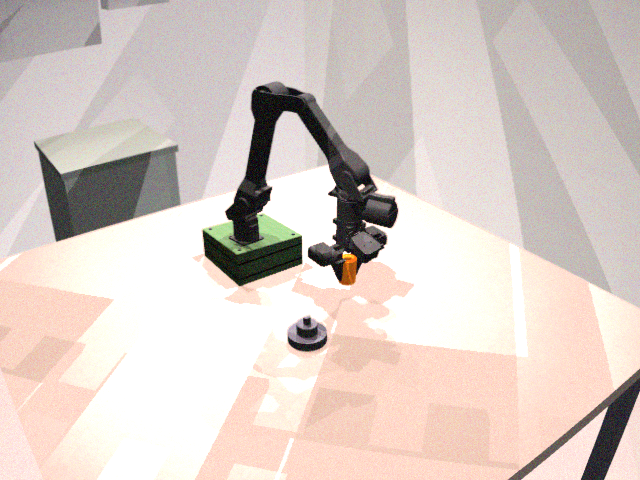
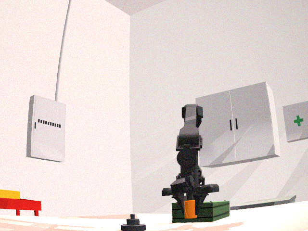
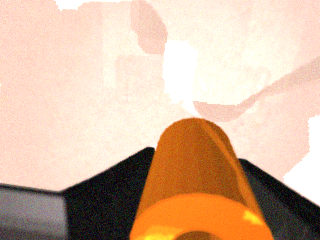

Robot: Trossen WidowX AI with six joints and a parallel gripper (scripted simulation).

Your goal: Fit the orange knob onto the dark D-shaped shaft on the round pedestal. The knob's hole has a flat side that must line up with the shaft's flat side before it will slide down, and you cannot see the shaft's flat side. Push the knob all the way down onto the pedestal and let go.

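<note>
The pedestal lies 7 cm ahead of my gripper tip, 18 cm to the right of it and 2 cm below it. From my gripper tip the other things lie so: orange knob: 2 cm above.
</note>
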